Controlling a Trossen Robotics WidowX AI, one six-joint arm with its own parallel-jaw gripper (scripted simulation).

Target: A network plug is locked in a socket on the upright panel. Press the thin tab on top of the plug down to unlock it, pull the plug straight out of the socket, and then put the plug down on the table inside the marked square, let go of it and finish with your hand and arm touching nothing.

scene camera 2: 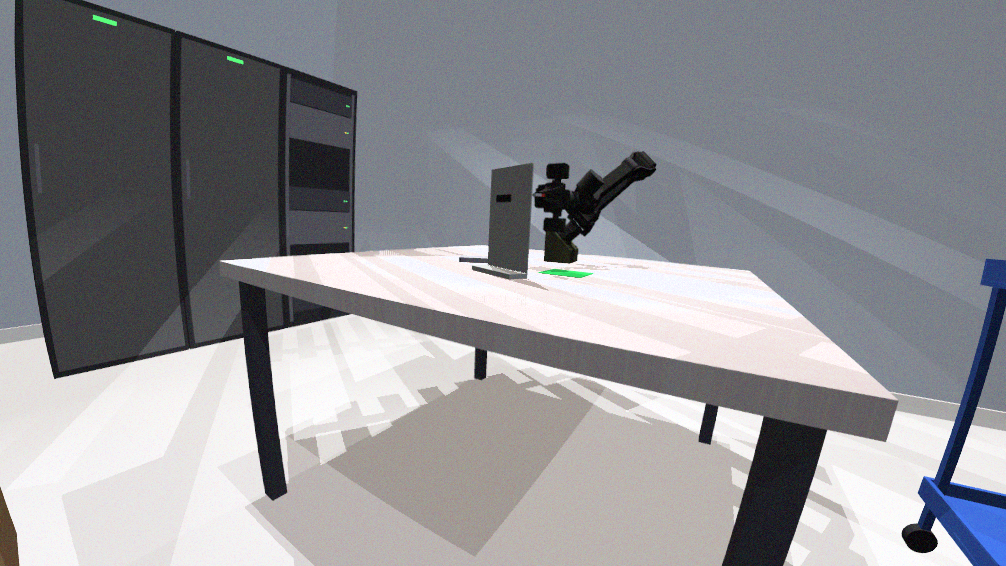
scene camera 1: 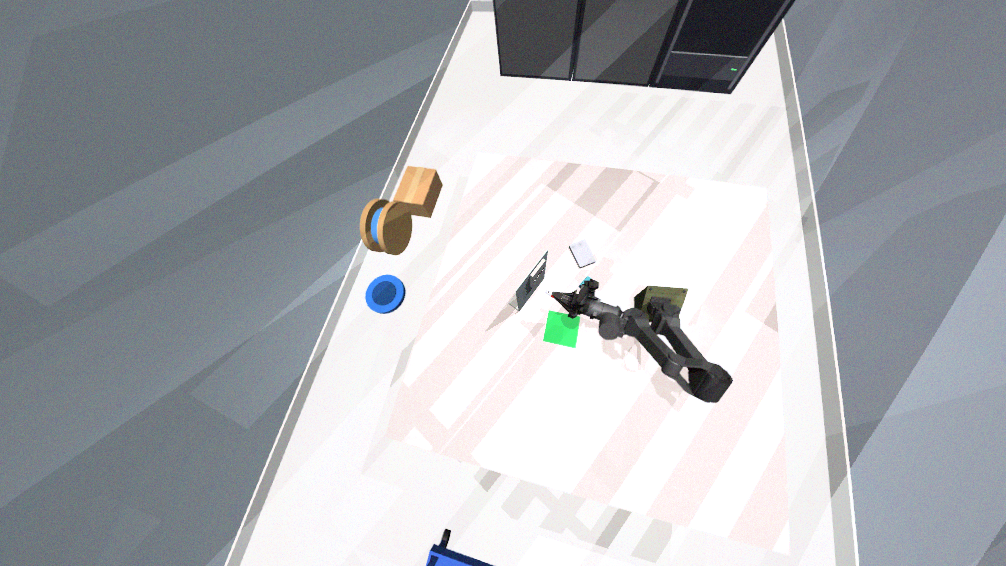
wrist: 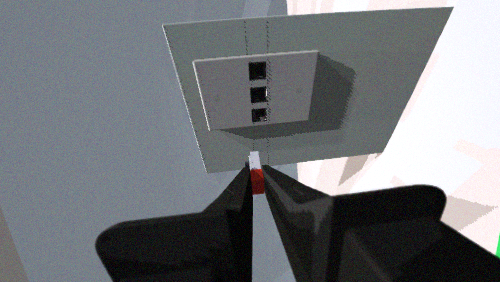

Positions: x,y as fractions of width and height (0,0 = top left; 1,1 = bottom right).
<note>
I see my gripper (scene camera 1: 0.55,0.52), a grey upright panel (scene camera 2: 0.51,0.33) and a green marked square (scene camera 1: 0.56,0.58).
My gripper shows as well in the wrist view (wrist: 0.51,0.61). The grey upright panel is seen too in scene camera 1 (scene camera 1: 0.53,0.49) and in the wrist view (wrist: 0.59,0.31).
</note>
